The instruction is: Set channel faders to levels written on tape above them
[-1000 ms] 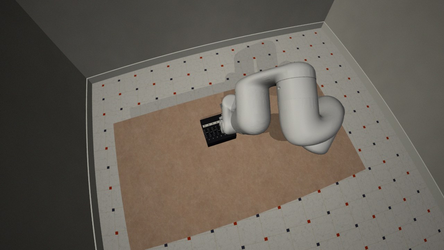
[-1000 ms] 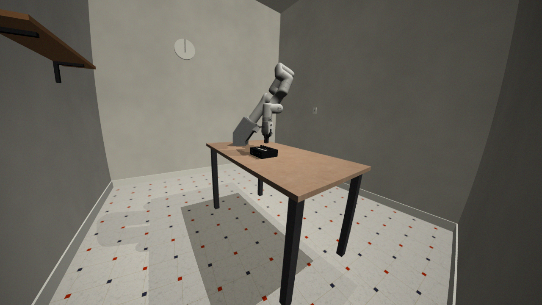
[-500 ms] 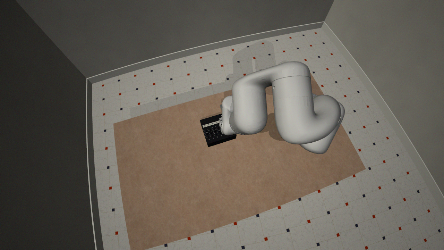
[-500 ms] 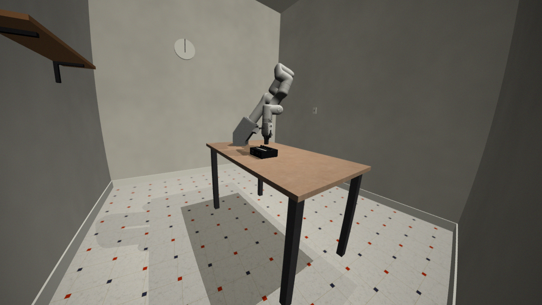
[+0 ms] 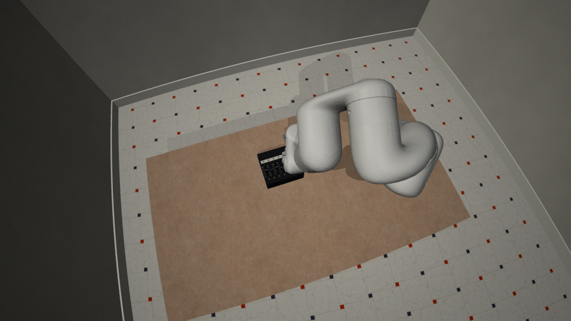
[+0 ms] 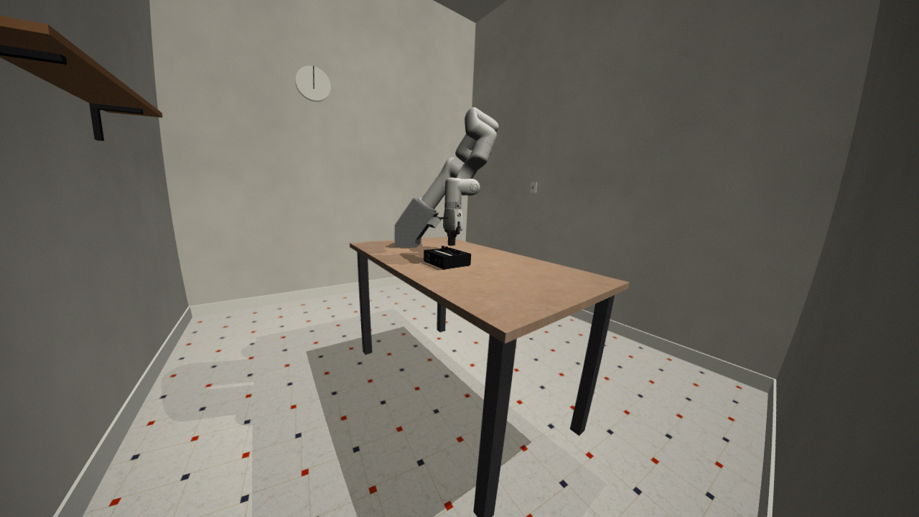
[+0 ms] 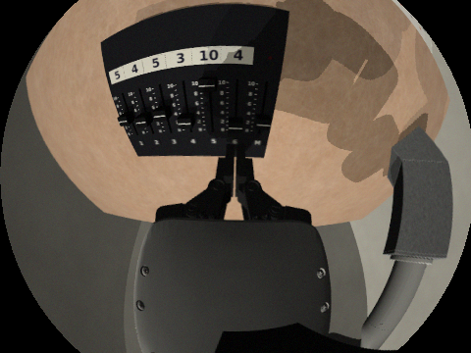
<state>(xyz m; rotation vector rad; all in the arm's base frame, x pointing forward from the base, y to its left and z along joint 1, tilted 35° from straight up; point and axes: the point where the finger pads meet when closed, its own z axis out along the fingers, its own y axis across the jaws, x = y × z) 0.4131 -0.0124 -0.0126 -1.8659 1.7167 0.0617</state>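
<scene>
Now: the master fader 20 mm behind my hand, 40 mm to the right of it and 30 mm below it.
</scene>
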